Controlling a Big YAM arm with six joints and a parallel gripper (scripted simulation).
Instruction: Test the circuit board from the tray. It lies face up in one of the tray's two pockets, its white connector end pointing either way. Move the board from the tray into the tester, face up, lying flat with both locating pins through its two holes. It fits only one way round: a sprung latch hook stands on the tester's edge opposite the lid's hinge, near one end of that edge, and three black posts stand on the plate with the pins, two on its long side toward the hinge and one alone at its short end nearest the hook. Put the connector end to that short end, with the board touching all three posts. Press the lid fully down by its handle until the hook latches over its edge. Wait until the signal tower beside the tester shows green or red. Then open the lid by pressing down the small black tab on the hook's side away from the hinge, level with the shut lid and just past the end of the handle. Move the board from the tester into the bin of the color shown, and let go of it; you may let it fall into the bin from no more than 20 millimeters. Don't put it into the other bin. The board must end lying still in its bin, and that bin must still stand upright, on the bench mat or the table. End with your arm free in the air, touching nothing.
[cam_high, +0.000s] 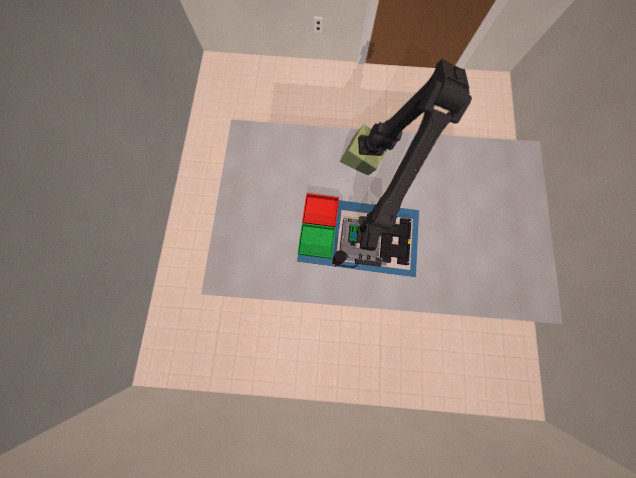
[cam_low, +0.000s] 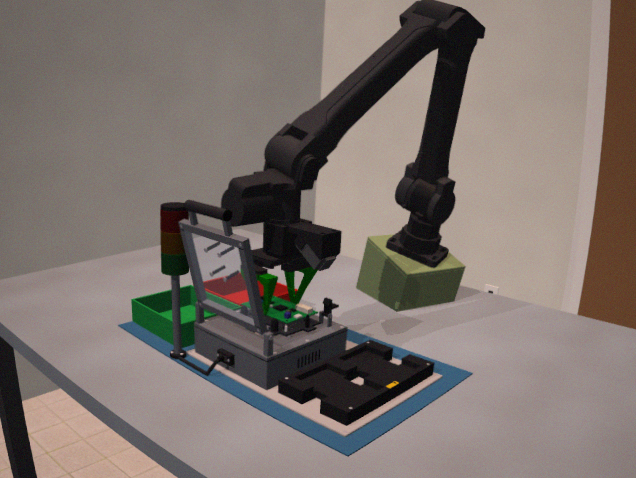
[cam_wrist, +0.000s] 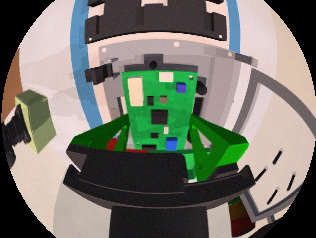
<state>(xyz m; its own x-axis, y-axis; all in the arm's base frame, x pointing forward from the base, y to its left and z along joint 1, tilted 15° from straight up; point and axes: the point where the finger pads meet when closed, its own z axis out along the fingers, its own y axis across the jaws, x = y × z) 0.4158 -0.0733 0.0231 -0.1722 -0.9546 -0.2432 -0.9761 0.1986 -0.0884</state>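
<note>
Now: hand 10 mm short of the tester plate and 20 mm above it. Round my hand: clear lid: 120 mm ahead, 20 mm to the right, 90 mm above; then latch hook: 50 mm behind, 70 mm to the left; then green bin: 10 mm ahead, 210 mm to the right, 80 mm below.
</note>
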